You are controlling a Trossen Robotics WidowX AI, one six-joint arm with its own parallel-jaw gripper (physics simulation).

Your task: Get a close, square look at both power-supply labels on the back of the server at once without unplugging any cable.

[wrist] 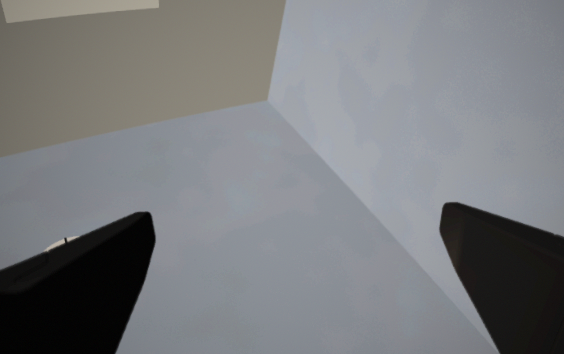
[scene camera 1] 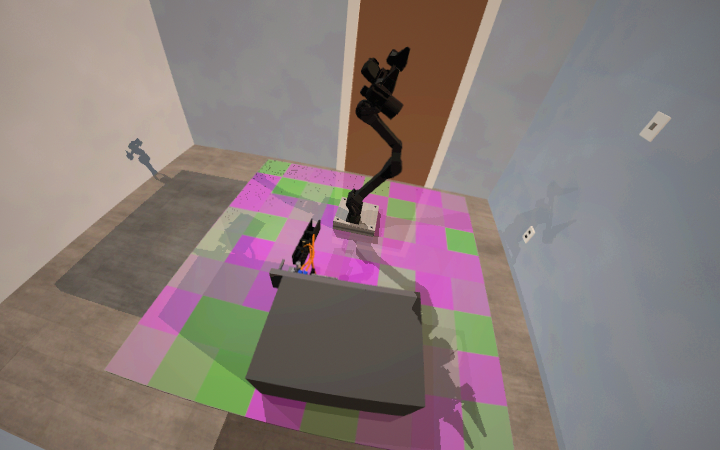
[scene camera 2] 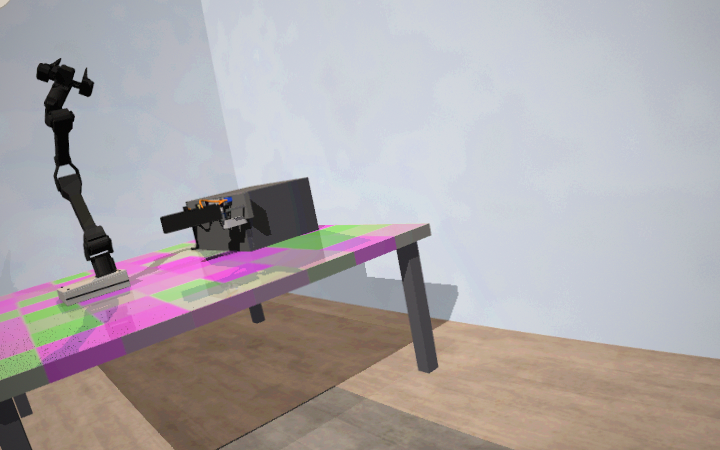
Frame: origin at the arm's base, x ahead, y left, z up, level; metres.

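Seen in the pictures: gripper, fingertip midpoint: (wrist: 298,222) (scene camera 1: 403,58) (scene camera 2: 73,63); arm's base at its link origin: (scene camera 1: 353,218) (scene camera 2: 106,274).
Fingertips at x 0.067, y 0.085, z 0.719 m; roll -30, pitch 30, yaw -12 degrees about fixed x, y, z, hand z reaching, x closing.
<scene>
Offsets run from my fingertips to a thing's middle. "spot": to the spot under its first point. Level surfaces: height alone.
The server (scene camera 1: 339,344) (scene camera 2: 284,212) is a dark grey box on the table. Its cabled side faces the arm's base. Orange cables @(spot: dx +0.290, dy -0.183, dz -0.588 m) (scene camera 1: 310,253) (scene camera 2: 212,201) and small blue parts @(spot: dx +0.386, dy -0.175, dz -0.567 m) (scene camera 1: 303,272) (scene camera 2: 228,199) show at one end of that side. A long black piece @(spot: dx +0.275, dy -0.214, dz -0.577 m) (scene camera 1: 303,246) (scene camera 2: 185,219) sticks out there. The power-supply labels cannot be made out in any view. My gripper (scene camera 1: 388,56) (scene camera 2: 72,64) (wrist: 298,222) is open and empty, raised high above the arm's base and well away from the server. Its fingers point upward; the wrist view shows walls and ceiling between them.
The arm's pale base plate (scene camera 1: 366,229) (scene camera 2: 95,289) stands on the pink and green checkered table @(dz -0.766 m) (scene camera 1: 460,240) (scene camera 2: 318,238), near the server's cabled side. A brown door (scene camera 1: 419,31) is behind the arm. A blue wall (scene camera 1: 600,238) with an outlet (scene camera 1: 527,234) stands beside the table.
</scene>
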